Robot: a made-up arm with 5 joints. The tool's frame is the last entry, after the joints.
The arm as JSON. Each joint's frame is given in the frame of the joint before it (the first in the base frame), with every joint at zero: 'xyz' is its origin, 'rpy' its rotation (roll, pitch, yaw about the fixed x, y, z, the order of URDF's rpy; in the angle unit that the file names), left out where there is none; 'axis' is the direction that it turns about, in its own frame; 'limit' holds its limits. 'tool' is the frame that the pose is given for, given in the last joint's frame.
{
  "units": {
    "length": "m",
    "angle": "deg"
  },
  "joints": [
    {
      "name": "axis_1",
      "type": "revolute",
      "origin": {
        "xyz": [
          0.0,
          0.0,
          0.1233
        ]
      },
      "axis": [
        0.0,
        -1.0,
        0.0
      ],
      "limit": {
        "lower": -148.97,
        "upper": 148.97
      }
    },
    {
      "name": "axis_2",
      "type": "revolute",
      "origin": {
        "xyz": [
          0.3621,
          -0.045,
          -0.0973
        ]
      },
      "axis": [
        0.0,
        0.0,
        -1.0
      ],
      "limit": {
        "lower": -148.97,
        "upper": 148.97
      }
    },
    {
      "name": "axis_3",
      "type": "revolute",
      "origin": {
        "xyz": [
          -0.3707,
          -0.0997,
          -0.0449
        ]
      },
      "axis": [
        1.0,
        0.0,
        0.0
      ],
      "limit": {
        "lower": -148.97,
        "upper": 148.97
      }
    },
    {
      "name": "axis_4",
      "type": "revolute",
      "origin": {
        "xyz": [
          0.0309,
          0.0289,
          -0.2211
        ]
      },
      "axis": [
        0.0,
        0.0,
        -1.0
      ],
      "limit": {
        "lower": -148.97,
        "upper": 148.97
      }
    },
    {
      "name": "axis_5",
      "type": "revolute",
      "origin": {
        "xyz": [
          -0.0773,
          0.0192,
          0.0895
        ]
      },
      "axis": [
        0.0,
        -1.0,
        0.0
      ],
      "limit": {
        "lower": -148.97,
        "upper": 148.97
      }
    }
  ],
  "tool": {
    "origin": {
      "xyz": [
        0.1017,
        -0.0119,
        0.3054
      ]
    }
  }
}
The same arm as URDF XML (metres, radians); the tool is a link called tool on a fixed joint. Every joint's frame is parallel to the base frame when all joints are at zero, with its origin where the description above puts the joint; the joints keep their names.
<robot name="arm">
<joint name="axis_1" type="revolute"><parent link="base_link"/><child link="link1"/><origin xyz="0 0 0.1233"/><axis xyz="0 -1 0"/><limit lower="-2.6" upper="2.6"/></joint>
<joint name="axis_2" type="revolute"><parent link="link1"/><child link="link2"/><origin xyz="0.3621 -0.045 -0.0973"/><axis xyz="0 0 -1"/><limit lower="-2.6" upper="2.6"/></joint>
<joint name="axis_3" type="revolute"><parent link="link2"/><child link="link3"/><origin xyz="-0.3707 -0.0997 -0.0449"/><axis xyz="1 0 0"/><limit lower="-2.6" upper="2.6"/></joint>
<joint name="axis_4" type="revolute"><parent link="link3"/><child link="link4"/><origin xyz="0.0309 0.0289 -0.2211"/><axis xyz="0 0 -1"/><limit lower="-2.6" upper="2.6"/></joint>
<joint name="axis_5" type="revolute"><parent link="link4"/><child link="link5"/><origin xyz="-0.0773 0.0192 0.0895"/><axis xyz="0 -1 0"/><limit lower="-2.6" upper="2.6"/></joint>
<joint name="tool_fixed" type="fixed"><parent link="link5"/><child link="tool"/><origin xyz="0.1017 -0.0119 0.3054"/></joint>
<link name="base_link"/>
<link name="link1"/>
<link name="link2"/>
<link name="link3"/>
<link name="link4"/>
<link name="link5"/>
<link name="tool"/>
</robot>

